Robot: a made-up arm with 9 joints.
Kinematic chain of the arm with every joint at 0, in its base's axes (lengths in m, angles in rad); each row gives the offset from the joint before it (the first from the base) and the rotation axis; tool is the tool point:
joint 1: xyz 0 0 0.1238 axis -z
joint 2: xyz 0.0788 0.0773 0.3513 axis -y
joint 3: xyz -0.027 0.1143 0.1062 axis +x
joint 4: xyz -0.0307 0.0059 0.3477 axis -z
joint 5: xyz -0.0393 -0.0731 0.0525 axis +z
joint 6: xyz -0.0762 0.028 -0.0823 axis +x
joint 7: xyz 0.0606 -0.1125 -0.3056 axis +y
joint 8: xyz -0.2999 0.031 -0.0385 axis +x
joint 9: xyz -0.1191 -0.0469 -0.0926 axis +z
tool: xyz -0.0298 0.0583 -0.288
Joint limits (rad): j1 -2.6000..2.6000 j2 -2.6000..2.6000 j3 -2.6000..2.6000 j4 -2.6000..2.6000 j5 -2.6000..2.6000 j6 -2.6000..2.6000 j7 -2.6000..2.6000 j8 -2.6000..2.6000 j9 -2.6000..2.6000
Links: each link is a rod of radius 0.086 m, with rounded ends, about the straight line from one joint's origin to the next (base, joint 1, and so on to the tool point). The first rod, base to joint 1, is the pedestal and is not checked.
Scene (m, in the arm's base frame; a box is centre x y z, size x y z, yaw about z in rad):
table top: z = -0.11
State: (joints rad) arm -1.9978 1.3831 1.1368 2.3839 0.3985 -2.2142 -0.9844 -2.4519 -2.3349
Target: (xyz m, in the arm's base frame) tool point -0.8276 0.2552 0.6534
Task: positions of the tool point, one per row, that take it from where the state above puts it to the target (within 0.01 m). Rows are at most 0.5 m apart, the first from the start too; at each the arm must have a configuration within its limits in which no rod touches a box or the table.
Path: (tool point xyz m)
1: 0.1937 -0.8996 0.6489
2: -0.2902 -0.8701 0.6666
3: -0.6815 -0.6012 0.6711
4: -0.8734 -0.1830 0.6655
5: -0.8276 0.2552 0.6534

